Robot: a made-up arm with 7 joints.
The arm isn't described. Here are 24 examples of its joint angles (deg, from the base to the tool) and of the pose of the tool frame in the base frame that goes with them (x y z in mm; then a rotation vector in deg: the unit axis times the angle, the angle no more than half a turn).
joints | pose
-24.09 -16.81 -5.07 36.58 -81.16 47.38 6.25 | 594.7 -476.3 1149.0 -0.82 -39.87 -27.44
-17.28 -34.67 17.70 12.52 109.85 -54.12 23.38 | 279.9 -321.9 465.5 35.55 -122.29 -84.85
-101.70 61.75 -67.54 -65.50 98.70 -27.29 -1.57 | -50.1 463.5 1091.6 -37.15 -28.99 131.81
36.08 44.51 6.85 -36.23 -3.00 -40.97 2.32 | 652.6 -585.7 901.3 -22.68 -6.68 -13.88
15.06 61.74 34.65 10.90 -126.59 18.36 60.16 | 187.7 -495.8 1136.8 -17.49 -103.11 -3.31
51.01 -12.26 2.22 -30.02 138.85 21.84 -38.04 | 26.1 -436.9 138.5 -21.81 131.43 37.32
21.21 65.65 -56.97 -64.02 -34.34 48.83 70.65 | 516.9 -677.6 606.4 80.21 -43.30 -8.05
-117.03 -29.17 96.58 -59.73 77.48 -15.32 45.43 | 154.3 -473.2 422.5 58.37 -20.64 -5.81
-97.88 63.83 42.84 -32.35 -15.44 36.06 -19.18 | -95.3 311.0 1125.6 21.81 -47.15 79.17
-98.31 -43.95 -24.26 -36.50 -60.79 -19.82 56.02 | 522.1 209.5 918.0 -77.16 -10.93 34.93
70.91 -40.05 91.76 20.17 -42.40 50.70 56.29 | 509.0 -437.5 285.6 43.40 52.58 15.96
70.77 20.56 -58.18 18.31 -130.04 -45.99 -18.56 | -18.9 -307.5 950.7 -141.81 -26.37 -82.14
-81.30 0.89 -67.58 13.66 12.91 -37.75 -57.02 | 570.8 -199.1 1229.0 -30.72 -42.26 -22.72
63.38 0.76 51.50 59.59 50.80 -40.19 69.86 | 434.2 -707.6 518.4 65.30 -146.14 -69.05
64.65 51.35 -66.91 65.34 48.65 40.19 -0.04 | -470.1 -306.9 1138.0 -10.20 -94.57 100.18
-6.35 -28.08 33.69 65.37 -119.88 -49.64 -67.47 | 391.8 -141.3 1102.0 40.66 -114.67 53.66
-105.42 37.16 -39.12 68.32 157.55 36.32 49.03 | 97.2 -418.7 1298.2 -52.71 132.29 -62.19
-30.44 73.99 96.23 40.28 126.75 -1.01 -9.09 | 12.2 139.8 1192.2 -101.82 -23.40 -94.05
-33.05 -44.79 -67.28 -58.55 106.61 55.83 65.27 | 202.2 -537.3 489.2 25.30 175.58 17.84
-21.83 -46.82 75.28 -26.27 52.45 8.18 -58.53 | 254.9 208.0 301.0 -45.79 45.91 56.70
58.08 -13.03 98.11 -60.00 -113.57 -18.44 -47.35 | 167.3 -233.2 404.6 82.65 -2.87 -100.57
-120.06 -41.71 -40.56 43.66 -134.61 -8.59 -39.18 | -154.4 43.8 1217.1 50.05 -129.16 87.61
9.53 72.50 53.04 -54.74 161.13 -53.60 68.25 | 305.3 -230.4 602.7 39.13 -80.14 -60.85
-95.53 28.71 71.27 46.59 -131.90 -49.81 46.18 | -193.6 -244.6 920.8 -58.55 144.05 -39.61
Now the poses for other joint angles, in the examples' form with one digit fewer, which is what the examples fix.
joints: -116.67 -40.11 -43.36 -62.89 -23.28 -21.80 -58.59
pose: 491 202 914 20.0 -41.7 6.1
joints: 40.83 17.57 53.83 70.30 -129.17 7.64 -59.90
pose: 274 -514 1215 60.3 -116.9 19.5
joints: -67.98 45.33 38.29 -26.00 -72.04 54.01 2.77
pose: 429 283 1031 57.6 -11.8 59.6
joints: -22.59 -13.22 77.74 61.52 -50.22 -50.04 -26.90
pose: 44 296 1082 -31.3 -109.4 85.2
